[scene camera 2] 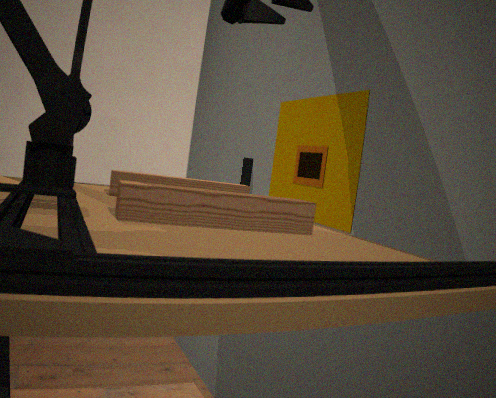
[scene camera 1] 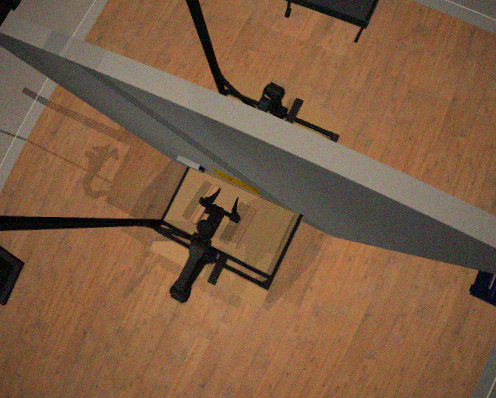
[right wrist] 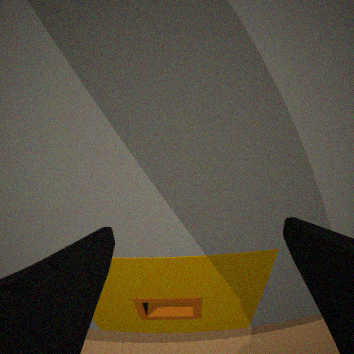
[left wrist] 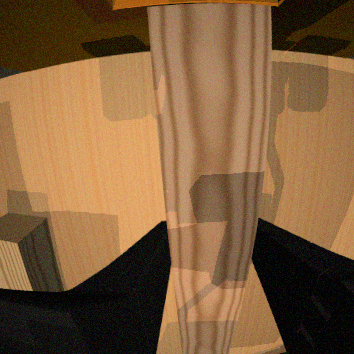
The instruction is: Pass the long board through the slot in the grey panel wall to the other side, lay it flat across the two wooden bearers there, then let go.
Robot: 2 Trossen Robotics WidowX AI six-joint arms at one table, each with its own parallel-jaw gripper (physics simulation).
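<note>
The long board (left wrist: 212,125) is striped wood in the left wrist view. My left gripper (left wrist: 208,227) is shut on it, and its far end runs out of sight at the slot's orange frame (left wrist: 131,4) (scene camera 2: 309,183) (right wrist: 198,309). The frame sits in a yellow plate (scene camera 2: 287,130) (right wrist: 160,277) on the grey panel wall (scene camera 1: 300,150) (scene camera 2: 245,100) (right wrist: 175,125). No board shows out of the slot in scene camera 2 or the right wrist view. My right gripper (scene camera 1: 227,195) (scene camera 2: 299,14) (right wrist: 199,232) is open and empty, above the bearers. The near bearer (scene camera 2: 215,207) and far bearer (scene camera 2: 175,181) lie parallel.
A wooden block (left wrist: 35,250) stands left of my left fingers. Beyond the wall, my left arm's dark body (scene camera 1: 274,95) shows. A black rail (scene camera 2: 250,277) runs along the table's near edge in scene camera 2. A small dark upright piece (scene camera 2: 247,171) stands behind the bearers.
</note>
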